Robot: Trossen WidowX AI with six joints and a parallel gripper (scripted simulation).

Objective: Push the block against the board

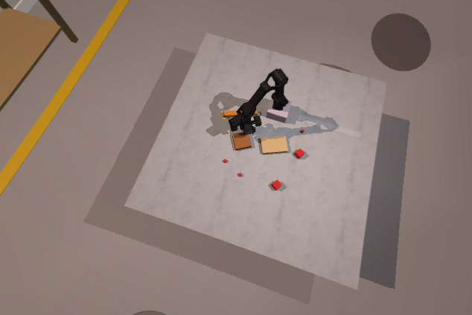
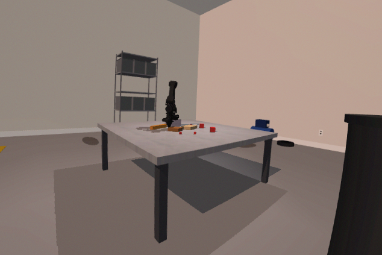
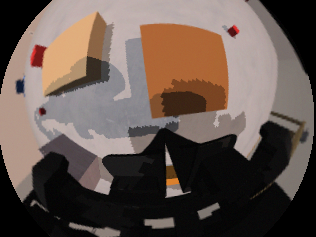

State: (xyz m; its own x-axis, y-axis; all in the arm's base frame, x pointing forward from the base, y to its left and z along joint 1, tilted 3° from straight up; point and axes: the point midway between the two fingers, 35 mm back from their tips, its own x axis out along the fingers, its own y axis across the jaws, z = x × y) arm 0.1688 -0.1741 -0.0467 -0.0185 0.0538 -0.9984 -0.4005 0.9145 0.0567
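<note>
Now: gripper tip 90 mm short of the brown square block and 10 mm below it. Round my gripper tip: tan board (190 mm to the left, 70 mm ahead, 10 mm above); then orange bar (100 mm behind, 50 mm to the right, 10 mm above).
</note>
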